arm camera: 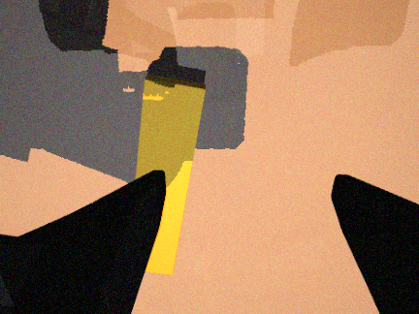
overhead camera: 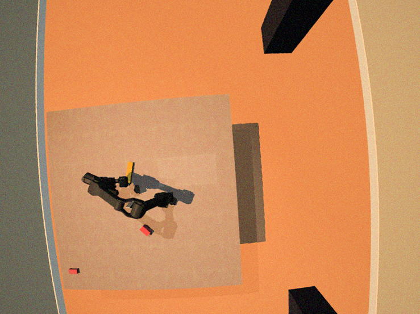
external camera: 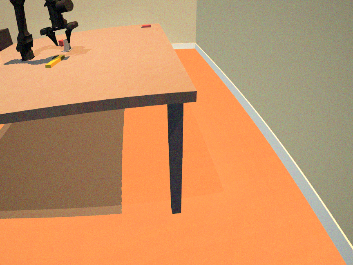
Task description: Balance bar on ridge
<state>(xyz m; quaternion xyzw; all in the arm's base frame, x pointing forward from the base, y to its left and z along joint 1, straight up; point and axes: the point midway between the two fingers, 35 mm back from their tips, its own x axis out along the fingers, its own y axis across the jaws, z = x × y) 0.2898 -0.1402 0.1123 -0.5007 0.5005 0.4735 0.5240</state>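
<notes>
Now: gripper tip 50 mm past the yellow-orange bar, 40 mm to the left of it and 70 mm above it.
</notes>
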